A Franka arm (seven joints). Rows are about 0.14 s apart.
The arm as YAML. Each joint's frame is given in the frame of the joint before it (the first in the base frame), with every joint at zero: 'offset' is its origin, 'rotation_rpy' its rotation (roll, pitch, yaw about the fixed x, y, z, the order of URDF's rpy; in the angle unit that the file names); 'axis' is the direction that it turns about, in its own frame. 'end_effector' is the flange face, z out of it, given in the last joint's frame.
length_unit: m
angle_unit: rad
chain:
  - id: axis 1
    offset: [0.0, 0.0, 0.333]
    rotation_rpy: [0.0, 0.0, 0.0]
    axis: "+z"
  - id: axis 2
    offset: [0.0, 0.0, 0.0]
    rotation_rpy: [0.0, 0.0, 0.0]
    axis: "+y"
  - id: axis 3
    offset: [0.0, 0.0, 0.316]
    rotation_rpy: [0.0, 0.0, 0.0]
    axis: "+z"
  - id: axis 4
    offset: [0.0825, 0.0, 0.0]
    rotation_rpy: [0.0, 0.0, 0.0]
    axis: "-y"
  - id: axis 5
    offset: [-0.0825, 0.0, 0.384]
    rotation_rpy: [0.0, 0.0, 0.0]
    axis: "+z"
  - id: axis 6
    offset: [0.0, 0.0, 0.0]
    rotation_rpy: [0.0, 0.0, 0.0]
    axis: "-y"
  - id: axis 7
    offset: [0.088, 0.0, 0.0]
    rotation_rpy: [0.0, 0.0, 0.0]
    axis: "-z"
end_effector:
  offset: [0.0, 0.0, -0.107]
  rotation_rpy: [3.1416, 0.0, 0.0]
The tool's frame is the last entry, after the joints.
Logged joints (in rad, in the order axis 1, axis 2, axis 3, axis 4, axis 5, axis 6, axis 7), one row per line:
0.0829, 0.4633, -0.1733, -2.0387, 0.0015, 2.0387, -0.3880
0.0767, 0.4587, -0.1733, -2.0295, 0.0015, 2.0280, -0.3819
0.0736, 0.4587, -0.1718, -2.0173, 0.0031, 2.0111, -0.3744
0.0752, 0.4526, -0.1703, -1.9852, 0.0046, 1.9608, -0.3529
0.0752, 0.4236, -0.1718, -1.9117, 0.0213, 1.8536, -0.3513
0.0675, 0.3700, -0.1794, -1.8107, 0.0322, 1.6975, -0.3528
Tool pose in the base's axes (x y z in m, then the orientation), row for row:
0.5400, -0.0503, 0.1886, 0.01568, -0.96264, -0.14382, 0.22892
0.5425, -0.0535, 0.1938, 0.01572, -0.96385, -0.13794, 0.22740
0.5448, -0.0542, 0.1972, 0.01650, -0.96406, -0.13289, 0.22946
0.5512, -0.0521, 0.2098, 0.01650, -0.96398, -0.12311, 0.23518
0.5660, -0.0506, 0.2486, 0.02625, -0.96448, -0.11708, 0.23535
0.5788, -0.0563, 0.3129, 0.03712, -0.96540, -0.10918, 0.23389
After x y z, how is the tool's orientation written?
As a quaternion, w x y z.
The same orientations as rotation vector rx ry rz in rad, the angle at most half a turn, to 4 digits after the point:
-2.9944, -0.4474, 0.7121
-2.9981, -0.4291, 0.7073
-2.9973, -0.4132, 0.7134
-2.9970, -0.3828, 0.7312
-2.9804, -0.3618, 0.7273
-2.9632, -0.3351, 0.7179

